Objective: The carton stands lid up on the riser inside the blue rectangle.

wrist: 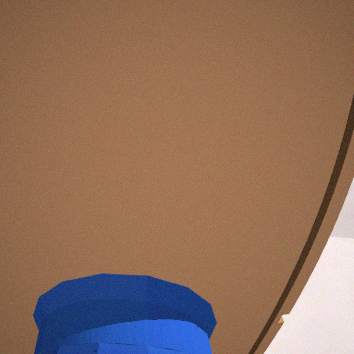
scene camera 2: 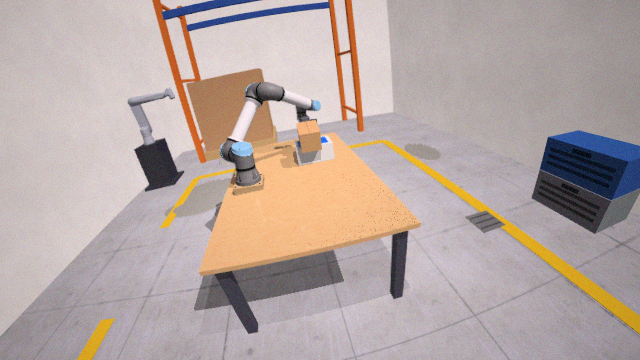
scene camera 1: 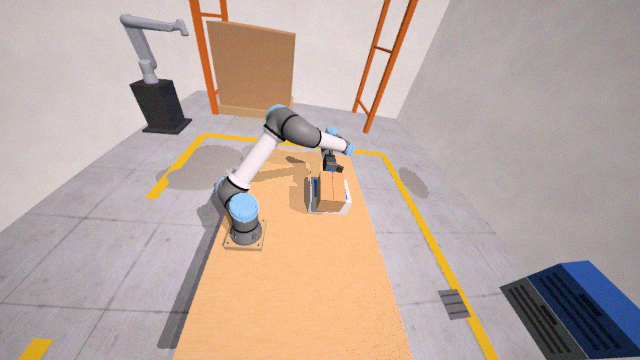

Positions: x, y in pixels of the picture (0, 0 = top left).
Scene:
The suction cup (wrist: 102, 306) is stuck to a brown carton (scene camera 1: 331, 197), which still rests on a white riser.

